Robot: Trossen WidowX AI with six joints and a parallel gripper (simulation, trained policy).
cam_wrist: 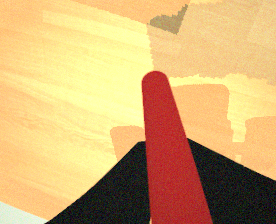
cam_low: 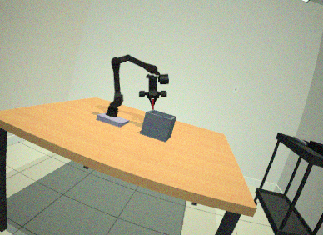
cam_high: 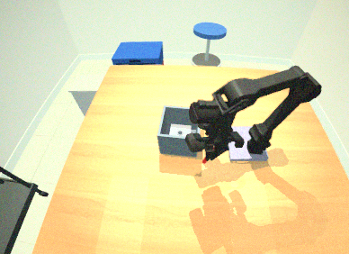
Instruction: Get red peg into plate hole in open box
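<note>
Now: the plate 170 mm to the right of my gripper tip, 110 mm ahead of it and 100 mm below it. Also, from my gripper tip: red peg: 10 mm to the right.
</note>
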